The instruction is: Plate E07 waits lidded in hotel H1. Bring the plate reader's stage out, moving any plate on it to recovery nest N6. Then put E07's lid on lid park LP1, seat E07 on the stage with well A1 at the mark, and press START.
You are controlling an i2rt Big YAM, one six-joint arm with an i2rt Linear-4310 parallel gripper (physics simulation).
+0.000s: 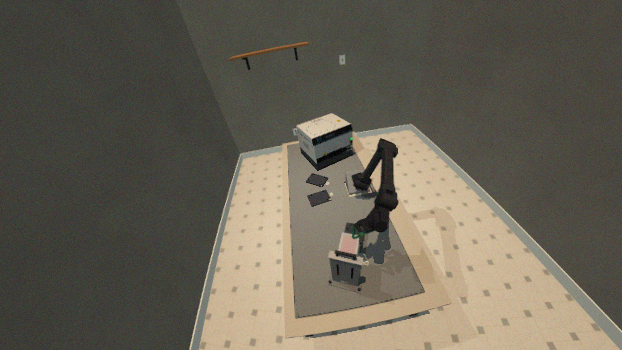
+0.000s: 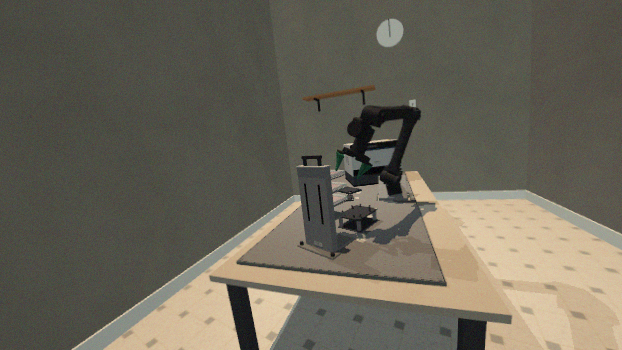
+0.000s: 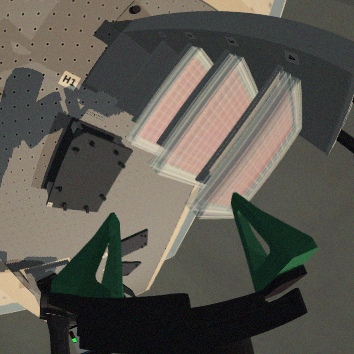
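Seen in the pictures: gripper, fingertip midpoint: [image 1: 359, 235] [image 2: 346, 174] [image 3: 173, 207]; arm's base, link origin: [image 1: 358, 181] [image 2: 393, 186].
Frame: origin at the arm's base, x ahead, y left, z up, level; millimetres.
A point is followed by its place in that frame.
Observation:
Hotel H1 [image 1: 346, 271] {x 353, y 675, z 131 mm} [image 2: 317, 212] {x 347, y 679, z 86 mm} [image 3: 250, 31] {x 287, y 686, z 180 mm} stands at the table's near end, a grey tower with a black top handle. Three clear-edged plates with pink wells sit stacked in it: an upper plate [image 1: 349, 244] {x 307, y 588, z 219 mm} [image 3: 260, 152] {x 291, y 604, z 218 mm}, a middle plate [image 3: 215, 130] {x 300, y 593, z 165 mm} and a lower plate [image 3: 177, 102] {x 292, y 602, z 112 mm}. No E07 label is readable. My gripper [image 2: 348, 174] {x 240, y 547, z 196 mm} [image 3: 173, 207] {x 240, y 547, z 196 mm}, with green fingers, is wide open and empty. It is above the table on the plates' side of the hotel, close to the upper plate but apart from it. The white plate reader [image 1: 325, 140] {x 156, y -351, z 218 mm} [image 2: 382, 158] {x 27, y -383, z 136 mm} stands at the far end; its stage cannot be made out.
A black raised nest [image 2: 357, 212] {x 214, y 438, z -7 mm} [image 3: 90, 172] {x 222, y 440, z -7 mm} with pegs stands beside the hotel; its label is unreadable. Two flat dark pads [image 1: 317, 180] {x 301, y -183, z -55 mm} [image 1: 319, 198] {x 337, y 22, z -57 mm} lie mid-table. The arm's base stands at the table's right edge. A green light [image 1: 351, 139] {x -106, y -412, z 126 mm} shows on the reader.

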